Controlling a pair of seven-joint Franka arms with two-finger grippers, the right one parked.
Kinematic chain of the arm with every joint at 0, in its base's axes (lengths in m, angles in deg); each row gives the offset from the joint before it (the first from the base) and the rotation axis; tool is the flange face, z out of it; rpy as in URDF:
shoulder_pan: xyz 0 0 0.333 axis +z
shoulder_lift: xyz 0 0 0 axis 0.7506 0.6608 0
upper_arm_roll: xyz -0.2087 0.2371 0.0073 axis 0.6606 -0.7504 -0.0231
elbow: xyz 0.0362 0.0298 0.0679 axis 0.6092 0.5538 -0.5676
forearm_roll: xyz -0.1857 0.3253 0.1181 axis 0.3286 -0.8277 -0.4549
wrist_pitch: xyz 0 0 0 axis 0.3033 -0.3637 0.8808
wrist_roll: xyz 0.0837 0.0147 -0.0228 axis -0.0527 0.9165 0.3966
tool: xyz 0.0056 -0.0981 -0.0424 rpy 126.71 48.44 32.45
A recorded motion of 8 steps. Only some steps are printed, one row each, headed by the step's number.
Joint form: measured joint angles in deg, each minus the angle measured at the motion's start. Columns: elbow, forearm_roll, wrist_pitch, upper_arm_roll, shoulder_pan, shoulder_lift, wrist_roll.
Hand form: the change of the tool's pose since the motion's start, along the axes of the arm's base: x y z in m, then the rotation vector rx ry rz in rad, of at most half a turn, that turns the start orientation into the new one. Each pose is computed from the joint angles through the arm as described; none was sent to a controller.
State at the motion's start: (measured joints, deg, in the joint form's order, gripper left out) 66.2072 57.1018 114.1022 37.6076 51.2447 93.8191 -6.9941
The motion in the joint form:
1: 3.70 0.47 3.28 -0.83 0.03 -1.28 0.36
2: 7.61 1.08 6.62 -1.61 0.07 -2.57 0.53
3: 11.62 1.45 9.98 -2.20 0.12 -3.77 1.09
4: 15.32 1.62 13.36 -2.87 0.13 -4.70 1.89
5: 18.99 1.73 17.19 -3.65 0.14 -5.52 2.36
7: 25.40 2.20 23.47 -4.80 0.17 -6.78 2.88
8: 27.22 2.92 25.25 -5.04 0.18 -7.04 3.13
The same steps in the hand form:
1: -0.0059 0.0072 -0.0131 -0.0055 -0.0151 0.0217
2: -0.0131 0.0139 -0.0278 -0.0141 -0.0277 0.0411
3: -0.0213 0.0193 -0.0442 -0.0185 -0.0376 0.0637
4: -0.0289 0.0253 -0.0605 -0.0195 -0.0485 0.0903
5: -0.0363 0.0323 -0.0770 -0.0203 -0.0659 0.1128
7: -0.0523 0.0419 -0.1073 -0.0264 -0.0861 0.1468
8: -0.0572 0.0433 -0.1167 -0.0363 -0.0901 0.1630

